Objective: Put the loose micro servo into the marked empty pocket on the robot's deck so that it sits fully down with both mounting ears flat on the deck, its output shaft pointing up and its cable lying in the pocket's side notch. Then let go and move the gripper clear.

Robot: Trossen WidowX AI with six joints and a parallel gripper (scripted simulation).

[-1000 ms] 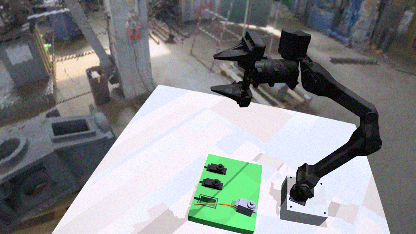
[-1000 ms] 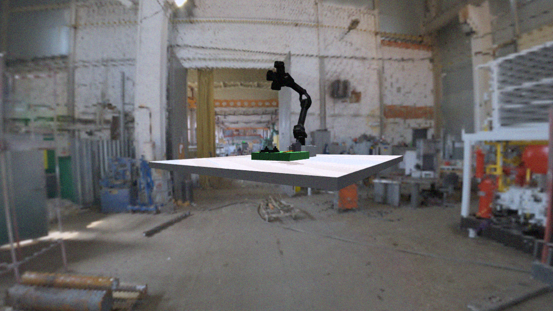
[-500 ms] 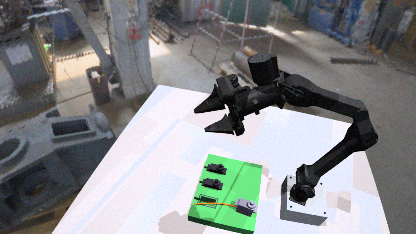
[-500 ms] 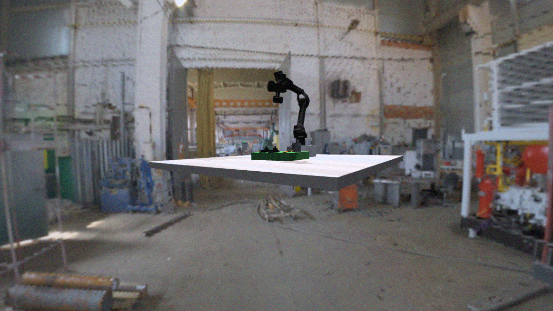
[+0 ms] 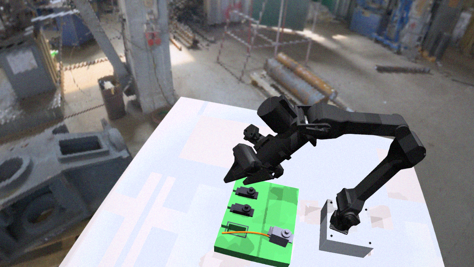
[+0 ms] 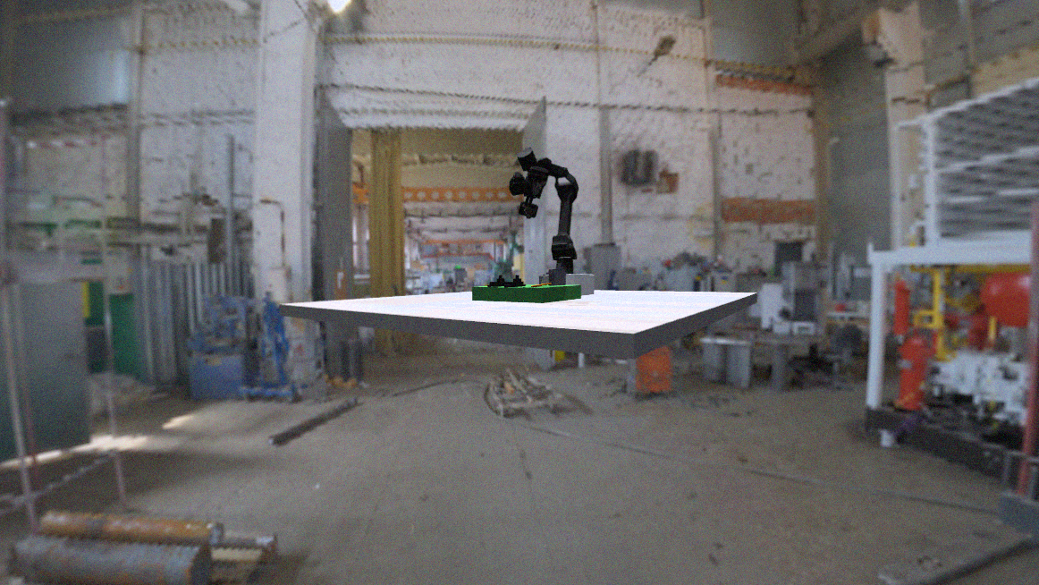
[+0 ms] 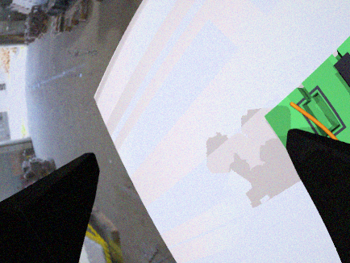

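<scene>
Now: the green deck 100 mm behind my gripper tip, 110 mm to the right of it and 280 mm below it.
</scene>
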